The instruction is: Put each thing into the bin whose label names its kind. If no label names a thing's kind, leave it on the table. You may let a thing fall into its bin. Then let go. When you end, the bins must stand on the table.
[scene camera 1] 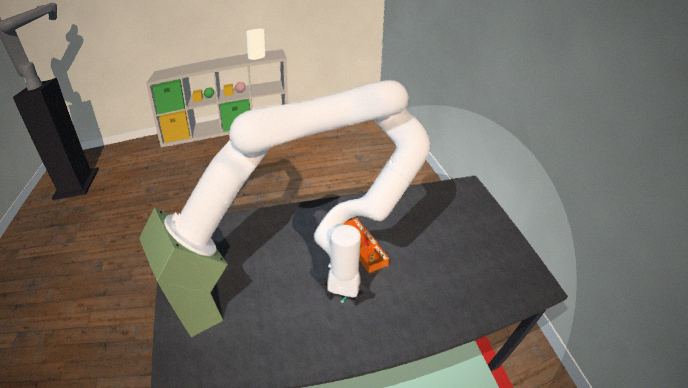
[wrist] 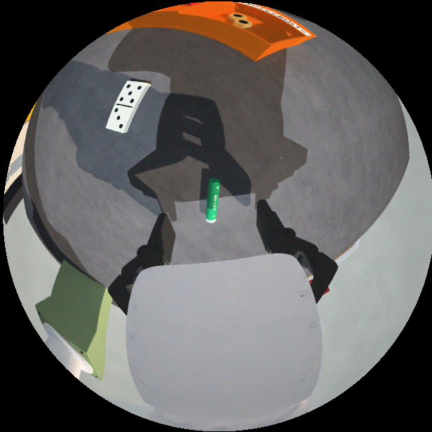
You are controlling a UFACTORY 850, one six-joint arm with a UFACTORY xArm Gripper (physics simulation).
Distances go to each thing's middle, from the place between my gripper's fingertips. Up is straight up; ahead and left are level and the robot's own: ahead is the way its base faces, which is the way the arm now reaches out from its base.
I see the white domino (wrist: 129, 98) 1 cm ahead of my hand, 14 cm to the left of it and 1 cm below it.
